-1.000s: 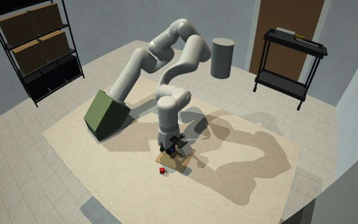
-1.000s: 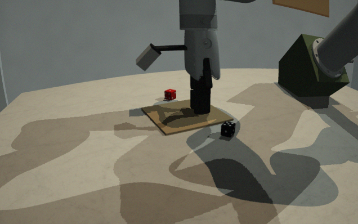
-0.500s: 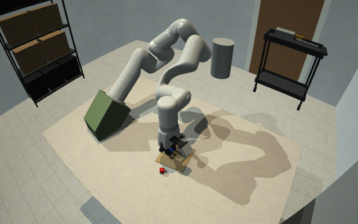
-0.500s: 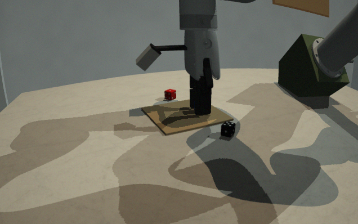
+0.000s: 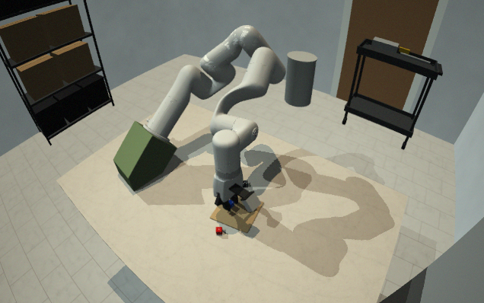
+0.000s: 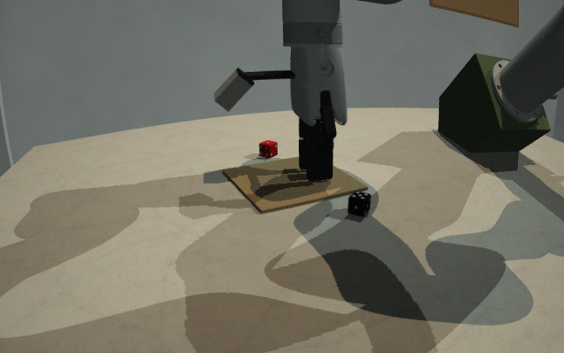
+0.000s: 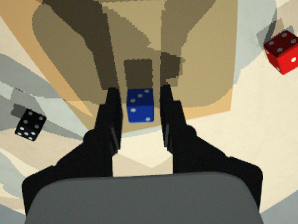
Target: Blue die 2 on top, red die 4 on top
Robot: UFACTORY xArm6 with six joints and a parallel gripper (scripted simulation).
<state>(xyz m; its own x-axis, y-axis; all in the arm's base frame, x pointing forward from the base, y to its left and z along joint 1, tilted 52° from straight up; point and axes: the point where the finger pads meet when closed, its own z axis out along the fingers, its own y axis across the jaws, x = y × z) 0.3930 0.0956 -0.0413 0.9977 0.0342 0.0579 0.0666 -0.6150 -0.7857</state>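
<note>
Right now my hand is 10 mm above the blue die. Round my hand: tan mat: 30 mm ahead, 20 mm below; then red die: 50 mm ahead, 100 mm to the right, 20 mm below; then black die: 30 mm behind, 100 mm to the left, 20 mm below.
</note>
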